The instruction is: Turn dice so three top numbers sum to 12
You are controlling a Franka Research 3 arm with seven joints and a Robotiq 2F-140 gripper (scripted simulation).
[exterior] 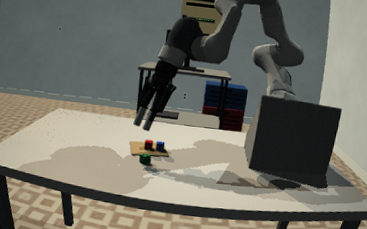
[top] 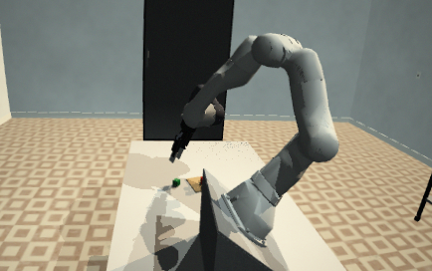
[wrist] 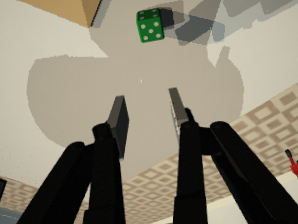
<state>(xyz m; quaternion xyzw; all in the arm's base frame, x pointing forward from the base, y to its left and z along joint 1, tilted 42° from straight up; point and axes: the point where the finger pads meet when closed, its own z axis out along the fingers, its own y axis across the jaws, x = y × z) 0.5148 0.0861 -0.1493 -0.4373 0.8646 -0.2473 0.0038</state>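
Now: the green die 10 mm behind my hand and 140 mm below it. From my hand the other things lie so: blue die: 50 mm behind, 140 mm to the right, 140 mm below; red die: 10 mm behind, 140 mm to the right, 140 mm below; tan mat: 10 mm behind, 140 mm to the right, 160 mm below.
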